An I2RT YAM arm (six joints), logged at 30 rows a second.
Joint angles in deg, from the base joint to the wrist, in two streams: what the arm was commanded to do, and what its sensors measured. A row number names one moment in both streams.
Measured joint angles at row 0:
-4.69, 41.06, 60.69, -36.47, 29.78, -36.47
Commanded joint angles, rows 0 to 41:
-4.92, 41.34, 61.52, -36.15, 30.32, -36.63
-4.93, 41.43, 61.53, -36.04, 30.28, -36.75
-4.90, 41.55, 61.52, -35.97, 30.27, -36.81
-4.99, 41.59, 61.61, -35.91, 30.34, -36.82
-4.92, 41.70, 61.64, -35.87, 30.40, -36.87
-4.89, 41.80, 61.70, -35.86, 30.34, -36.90
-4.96, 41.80, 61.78, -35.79, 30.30, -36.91
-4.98, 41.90, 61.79, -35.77, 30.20, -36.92
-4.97, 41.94, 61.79, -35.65, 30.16, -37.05
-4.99, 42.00, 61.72, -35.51, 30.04, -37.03
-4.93, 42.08, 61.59, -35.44, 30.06, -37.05
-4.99, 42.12, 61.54, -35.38, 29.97, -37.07
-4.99, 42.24, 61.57, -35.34, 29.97, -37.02
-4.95, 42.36, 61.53, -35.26, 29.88, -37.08
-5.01, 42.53, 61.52, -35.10, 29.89, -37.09
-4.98, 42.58, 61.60, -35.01, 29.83, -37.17
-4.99, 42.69, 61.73, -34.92, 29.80, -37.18
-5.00, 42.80, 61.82, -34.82, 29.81, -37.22
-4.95, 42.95, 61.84, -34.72, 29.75, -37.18
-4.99, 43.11, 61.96, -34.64, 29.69, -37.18
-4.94, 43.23, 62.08, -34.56, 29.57, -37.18
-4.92, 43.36, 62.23, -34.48, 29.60, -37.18
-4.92, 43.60, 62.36, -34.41, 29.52, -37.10
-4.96, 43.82, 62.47, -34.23, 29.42, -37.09
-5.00, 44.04, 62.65, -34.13, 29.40, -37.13
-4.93, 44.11, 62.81, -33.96, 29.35, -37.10
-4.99, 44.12, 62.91, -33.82, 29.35, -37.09
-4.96, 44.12, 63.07, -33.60, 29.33, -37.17
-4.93, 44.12, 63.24, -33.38, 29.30, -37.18
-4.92, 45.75, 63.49, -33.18, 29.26, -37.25
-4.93, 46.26, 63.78, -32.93, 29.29, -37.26
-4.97, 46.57, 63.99, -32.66, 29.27, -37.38
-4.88, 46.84, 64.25, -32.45, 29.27, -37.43
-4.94, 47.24, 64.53, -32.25, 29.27, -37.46
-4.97, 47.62, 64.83, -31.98, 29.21, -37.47
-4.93, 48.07, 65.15, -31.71, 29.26, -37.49
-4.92, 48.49, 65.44, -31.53, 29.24, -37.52
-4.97, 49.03, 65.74, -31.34, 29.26, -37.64
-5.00, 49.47, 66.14, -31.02, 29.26, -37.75
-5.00, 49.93, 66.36, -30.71, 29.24, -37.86
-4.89, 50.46, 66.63, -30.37, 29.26, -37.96
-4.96, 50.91, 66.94, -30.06, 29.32, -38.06
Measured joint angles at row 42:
-4.69, 50.17, 64.77, -32.10, 29.17, -37.82
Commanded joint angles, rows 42 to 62:
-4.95, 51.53, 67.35, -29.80, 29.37, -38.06
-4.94, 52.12, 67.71, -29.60, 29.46, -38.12
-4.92, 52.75, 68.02, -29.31, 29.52, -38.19
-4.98, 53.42, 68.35, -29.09, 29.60, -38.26
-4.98, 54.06, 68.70, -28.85, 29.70, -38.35
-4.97, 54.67, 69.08, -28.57, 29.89, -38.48
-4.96, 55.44, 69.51, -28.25, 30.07, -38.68
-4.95, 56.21, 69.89, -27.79, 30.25, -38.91
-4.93, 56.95, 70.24, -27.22, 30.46, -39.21
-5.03, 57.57, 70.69, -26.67, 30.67, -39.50
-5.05, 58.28, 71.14, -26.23, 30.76, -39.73
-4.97, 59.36, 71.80, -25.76, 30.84, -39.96
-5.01, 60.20, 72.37, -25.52, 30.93, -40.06
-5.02, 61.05, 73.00, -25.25, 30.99, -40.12
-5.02, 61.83, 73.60, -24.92, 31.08, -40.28
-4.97, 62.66, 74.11, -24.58, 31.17, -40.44
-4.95, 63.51, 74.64, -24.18, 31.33, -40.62
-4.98, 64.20, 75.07, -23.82, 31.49, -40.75
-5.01, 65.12, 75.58, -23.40, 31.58, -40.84
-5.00, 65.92, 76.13, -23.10, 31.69, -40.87
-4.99, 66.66, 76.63, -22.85, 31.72, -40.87
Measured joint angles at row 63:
-4.69, 65.28, 74.39, -24.99, 30.65, -40.58
